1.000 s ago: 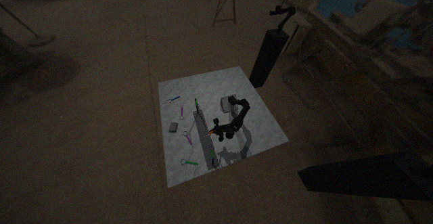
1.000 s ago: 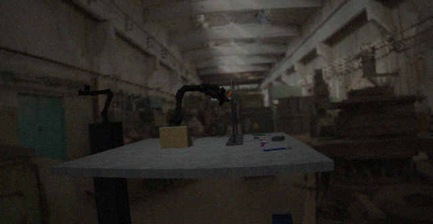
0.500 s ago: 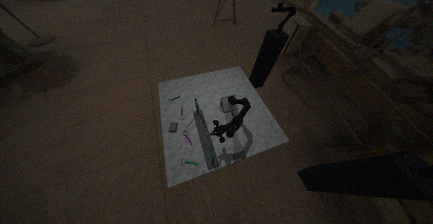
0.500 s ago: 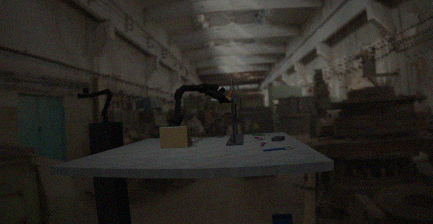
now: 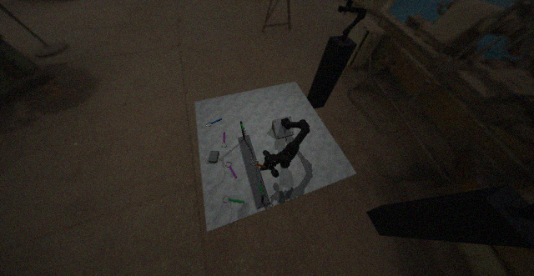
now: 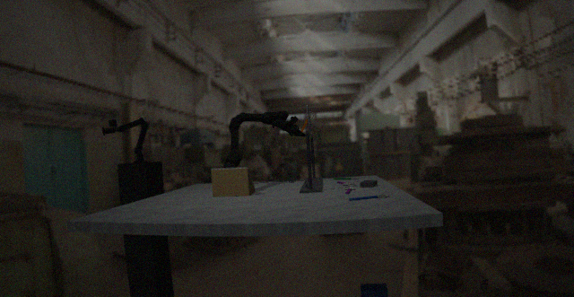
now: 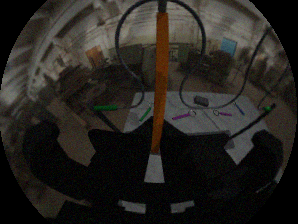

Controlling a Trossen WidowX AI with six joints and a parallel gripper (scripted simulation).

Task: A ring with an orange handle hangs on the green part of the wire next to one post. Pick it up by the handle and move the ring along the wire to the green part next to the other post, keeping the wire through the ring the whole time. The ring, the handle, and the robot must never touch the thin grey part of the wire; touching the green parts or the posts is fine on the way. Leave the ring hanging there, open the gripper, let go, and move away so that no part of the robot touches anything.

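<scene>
The ring with orange handle is 90 mm above my gripper tip, 10 mm to the right of it and 10 mm ahead of it. Round my gripper tip: grey block (340 mm ahead, 320 mm to the right, 280 mm below).
</scene>
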